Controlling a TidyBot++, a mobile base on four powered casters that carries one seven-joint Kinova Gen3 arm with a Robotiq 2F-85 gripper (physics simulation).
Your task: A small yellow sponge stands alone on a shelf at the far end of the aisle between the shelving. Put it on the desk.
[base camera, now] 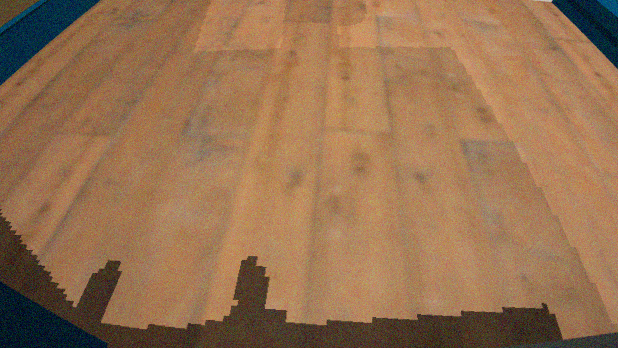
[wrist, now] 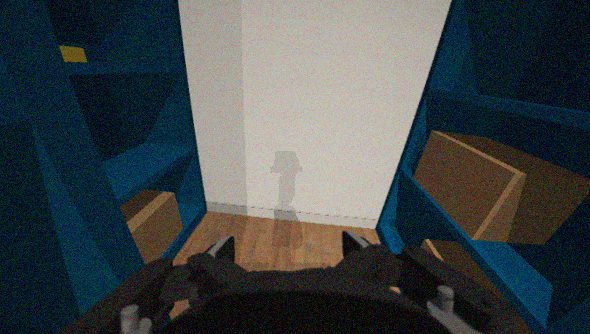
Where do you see a blue shelving unit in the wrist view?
73, 246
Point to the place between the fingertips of my gripper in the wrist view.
289, 246
